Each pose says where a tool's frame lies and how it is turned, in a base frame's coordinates. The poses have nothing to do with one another.
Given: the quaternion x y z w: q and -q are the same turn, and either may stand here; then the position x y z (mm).
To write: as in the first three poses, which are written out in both.
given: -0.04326 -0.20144 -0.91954 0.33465 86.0 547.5 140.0
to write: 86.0 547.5 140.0 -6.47 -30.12 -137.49
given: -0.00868 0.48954 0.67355 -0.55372 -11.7 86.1 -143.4
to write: -11.7 86.1 -143.4 1.18 -66.29 -91.20
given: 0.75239 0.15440 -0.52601 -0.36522 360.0 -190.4 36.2
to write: 360.0 -190.4 36.2 -110.85 -22.75 77.50
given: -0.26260 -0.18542 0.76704 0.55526 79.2 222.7 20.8
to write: 79.2 222.7 20.8 -35.54 -25.09 103.80
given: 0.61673 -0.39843 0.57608 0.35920 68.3 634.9 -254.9
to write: 68.3 634.9 -254.9 91.13 -58.87 85.12
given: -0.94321 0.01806 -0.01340 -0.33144 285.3 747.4 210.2
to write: 285.3 747.4 210.2 141.25 -2.70 2.01
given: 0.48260 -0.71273 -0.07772 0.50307 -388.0 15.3 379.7
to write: -388.0 15.3 379.7 66.78 -98.63 -10.75
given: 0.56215 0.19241 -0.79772 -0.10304 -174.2 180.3 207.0
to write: -174.2 180.3 207.0 -95.04 -32.53 134.87
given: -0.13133 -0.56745 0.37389 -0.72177 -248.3 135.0 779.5
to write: -248.3 135.0 779.5 16.62 71.82 -47.32
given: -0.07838 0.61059 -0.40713 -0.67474 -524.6 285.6 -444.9
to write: -524.6 285.6 -444.9 10.10 -78.70 52.48
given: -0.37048 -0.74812 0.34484 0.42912 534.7 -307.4 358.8
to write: 534.7 -307.4 358.8 -52.98 -106.99 49.32
